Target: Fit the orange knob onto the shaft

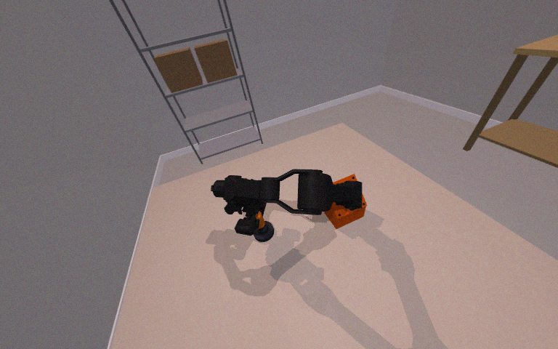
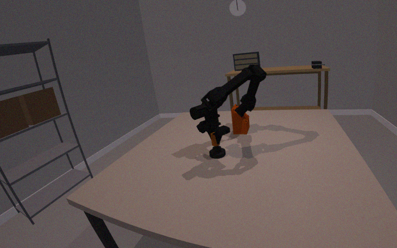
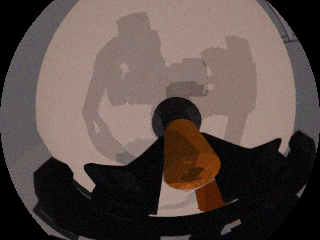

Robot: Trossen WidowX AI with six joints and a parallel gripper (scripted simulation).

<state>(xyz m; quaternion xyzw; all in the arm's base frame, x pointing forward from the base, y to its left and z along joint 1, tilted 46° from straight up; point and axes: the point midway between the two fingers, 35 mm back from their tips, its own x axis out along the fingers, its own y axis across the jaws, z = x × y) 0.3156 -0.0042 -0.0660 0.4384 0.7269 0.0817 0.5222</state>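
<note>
My gripper tip is now 20 mm below the orange knob. Round my gripper tip: dark round pedestal 40 mm below.
</note>
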